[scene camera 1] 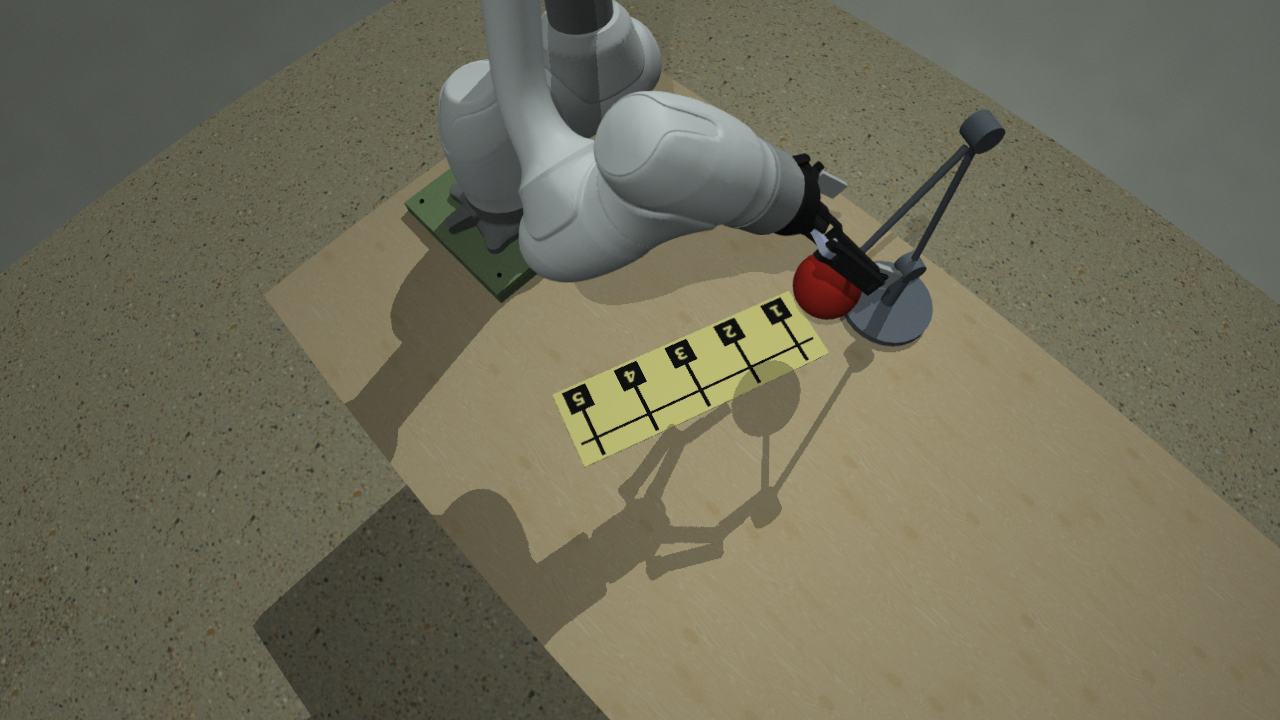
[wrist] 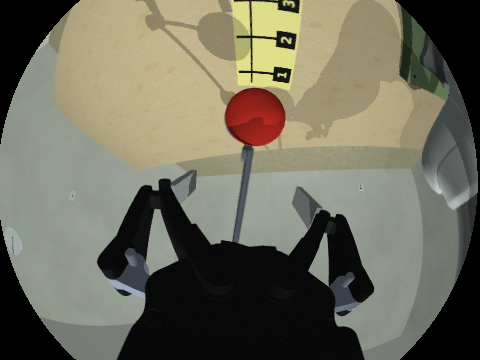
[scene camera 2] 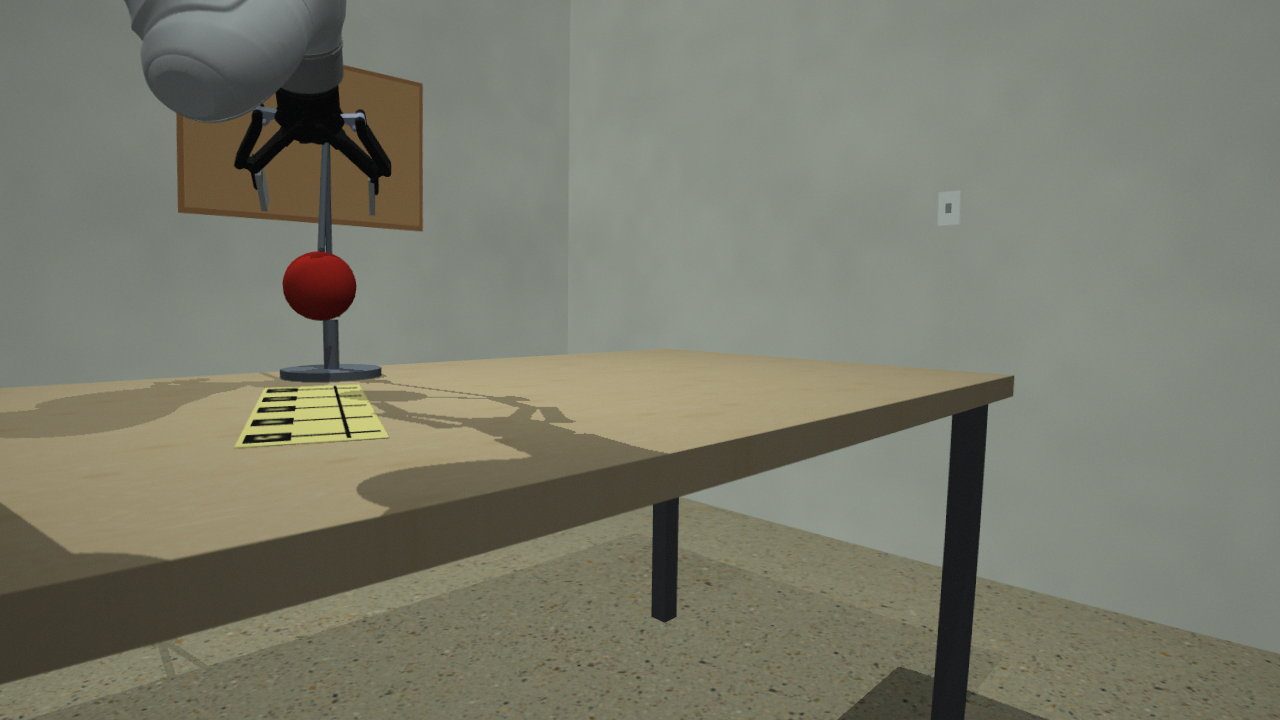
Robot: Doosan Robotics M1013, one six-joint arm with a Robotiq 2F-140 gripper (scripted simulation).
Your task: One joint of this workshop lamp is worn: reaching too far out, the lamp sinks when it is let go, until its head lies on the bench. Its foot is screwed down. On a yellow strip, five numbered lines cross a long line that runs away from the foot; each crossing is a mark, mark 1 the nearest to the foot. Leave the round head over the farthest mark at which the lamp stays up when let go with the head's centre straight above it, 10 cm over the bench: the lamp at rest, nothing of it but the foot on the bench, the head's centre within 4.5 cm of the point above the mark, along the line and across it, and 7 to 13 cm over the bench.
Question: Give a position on a lamp head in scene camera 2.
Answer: At 318, 285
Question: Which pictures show my gripper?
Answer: Scene camera 1, the wrist view and scene camera 2: all of them.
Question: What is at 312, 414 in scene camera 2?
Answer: A yellow strip.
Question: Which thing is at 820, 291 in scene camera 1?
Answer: A lamp head.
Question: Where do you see a lamp foot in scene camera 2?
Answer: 331, 371
